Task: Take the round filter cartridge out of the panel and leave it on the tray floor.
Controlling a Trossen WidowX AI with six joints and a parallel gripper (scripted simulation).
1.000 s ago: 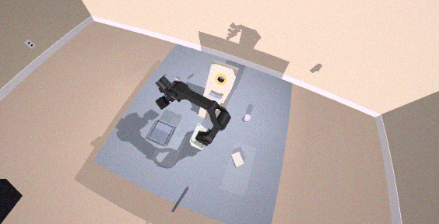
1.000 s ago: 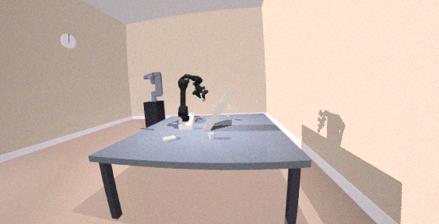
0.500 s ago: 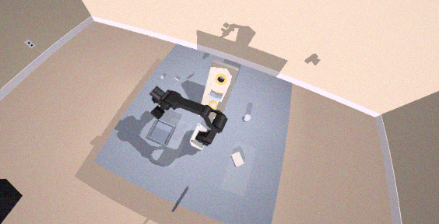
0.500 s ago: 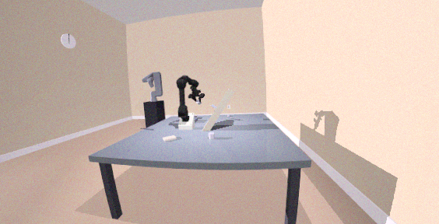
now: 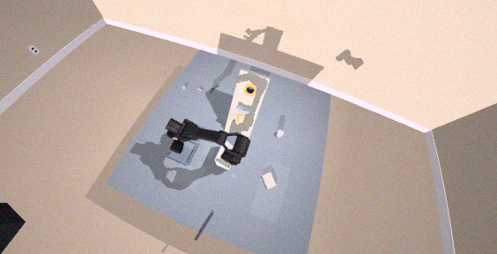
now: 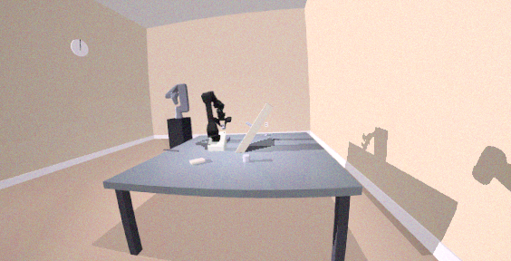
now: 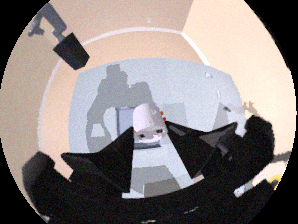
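Now: the shallow grey tray 140 mm below my gripper tip, 30 mm behind it and 10 mm to the right of it. From my gripper tip the other things lie so: beige block (590 mm to the right, 140 mm below, 30 mm ahead); then white round filter cartridge (right at my gripper tip).
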